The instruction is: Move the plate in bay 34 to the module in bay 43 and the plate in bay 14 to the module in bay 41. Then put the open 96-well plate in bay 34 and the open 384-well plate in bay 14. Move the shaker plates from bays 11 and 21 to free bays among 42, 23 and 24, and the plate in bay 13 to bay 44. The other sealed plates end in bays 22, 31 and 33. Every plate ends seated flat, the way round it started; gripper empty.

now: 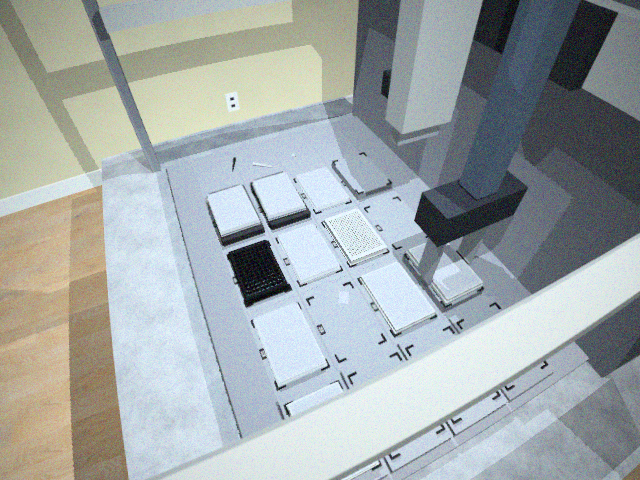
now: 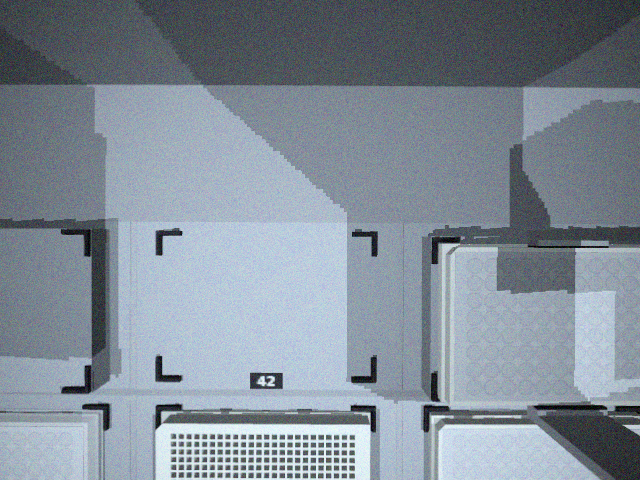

The pictures show: my gripper, an open 384-well plate and a black open 96-well plate.
My gripper is seen too in image 1.
